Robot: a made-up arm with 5 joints.
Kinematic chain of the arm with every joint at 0, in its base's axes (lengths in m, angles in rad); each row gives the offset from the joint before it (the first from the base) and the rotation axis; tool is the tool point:
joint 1: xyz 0 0 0.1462 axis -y
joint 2: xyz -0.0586 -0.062 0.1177 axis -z
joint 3: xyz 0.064 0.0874 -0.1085 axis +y
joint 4: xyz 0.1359 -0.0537 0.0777 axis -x
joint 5: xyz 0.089 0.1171 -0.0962 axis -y
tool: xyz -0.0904 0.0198 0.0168
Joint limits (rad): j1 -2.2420..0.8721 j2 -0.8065..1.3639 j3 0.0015..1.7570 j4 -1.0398..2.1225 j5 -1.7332..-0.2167
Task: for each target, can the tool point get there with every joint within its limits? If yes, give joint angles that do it. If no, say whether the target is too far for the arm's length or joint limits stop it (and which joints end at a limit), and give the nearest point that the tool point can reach.
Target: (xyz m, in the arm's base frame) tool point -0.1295 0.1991 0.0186
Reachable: yes | joints -1.1680 -0.5675 1.3826 -0.5573 -1.2163
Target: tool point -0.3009 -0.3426 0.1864
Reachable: no: joint limits stop it (at a limit: joint 2, joint 4, joint 5) | nearest point -0.2525 -0.3074 0.1799 | short by 0.060 m
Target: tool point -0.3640 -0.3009 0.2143
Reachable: no: joint limits stop it (at a limit: joint 2, joint 4, joint 5) | nearest point -0.2790 -0.2588 0.1984 | short by 0.096 m
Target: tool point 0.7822 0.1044 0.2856
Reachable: no: too far | nearest point 0.3317 0.0166 0.2053 | short by 0.466 m
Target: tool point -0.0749 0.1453 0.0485
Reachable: yes | joints -1.1872 -0.2620 1.0389 0.0427 -0.4963
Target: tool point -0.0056 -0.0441 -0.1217
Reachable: yes | joints -0.9126 0.5554 0.9267 0.4316 -1.4874
